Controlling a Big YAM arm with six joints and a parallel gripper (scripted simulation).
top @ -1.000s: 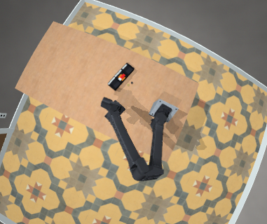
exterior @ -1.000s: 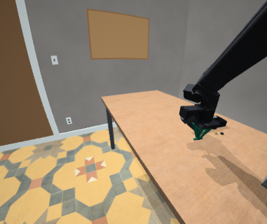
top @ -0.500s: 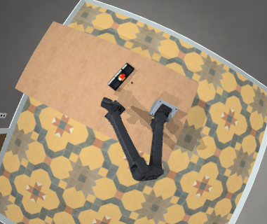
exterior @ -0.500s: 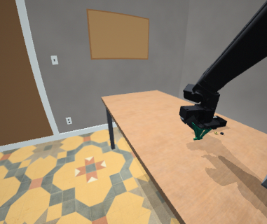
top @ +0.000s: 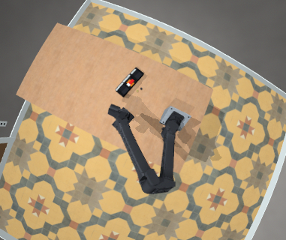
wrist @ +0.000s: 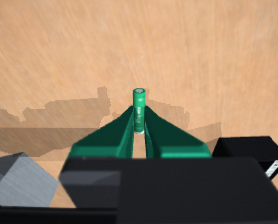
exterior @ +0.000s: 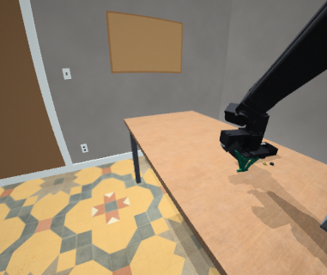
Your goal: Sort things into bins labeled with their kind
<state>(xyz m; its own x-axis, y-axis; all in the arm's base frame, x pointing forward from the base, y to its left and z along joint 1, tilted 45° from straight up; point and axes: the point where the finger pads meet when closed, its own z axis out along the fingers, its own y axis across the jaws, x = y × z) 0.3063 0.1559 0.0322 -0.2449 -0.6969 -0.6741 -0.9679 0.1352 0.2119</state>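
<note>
The orange block is 260 mm to the right of my hand, 110 mm ahead of it and 60 mm below it. Also, from my hand: black nut: 260 mm to the right, 70 mm below, 10 mm ahead; then green battery: 10 mm below; then yellow nut: 230 mm to the right, 70 mm below, 30 mm ahead.
</note>
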